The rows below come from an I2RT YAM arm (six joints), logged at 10 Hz.
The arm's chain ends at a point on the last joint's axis. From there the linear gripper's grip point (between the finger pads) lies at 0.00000 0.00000 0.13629 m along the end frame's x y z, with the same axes.
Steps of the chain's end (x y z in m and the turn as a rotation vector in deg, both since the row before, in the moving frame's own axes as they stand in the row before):
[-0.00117, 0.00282, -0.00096, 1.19, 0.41, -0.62]
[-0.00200, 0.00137, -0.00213, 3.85, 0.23, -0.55]
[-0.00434, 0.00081, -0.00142, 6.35, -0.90, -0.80]
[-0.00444, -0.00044, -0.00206, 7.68, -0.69, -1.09]
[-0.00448, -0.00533, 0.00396, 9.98, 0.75, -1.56]
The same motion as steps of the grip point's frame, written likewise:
[-0.00021, -0.00002, -0.00099, 1.19, 0.41, -0.62]
[-0.00150, -0.00778, -0.00244, 3.85, 0.23, -0.55]
[-0.00658, -0.01425, -0.00227, 6.35, -0.90, -0.80]
[-0.00625, -0.01864, -0.00329, 7.68, -0.69, -1.09]
[-0.00303, -0.02897, 0.00189, 9.98, 0.75, -1.56]

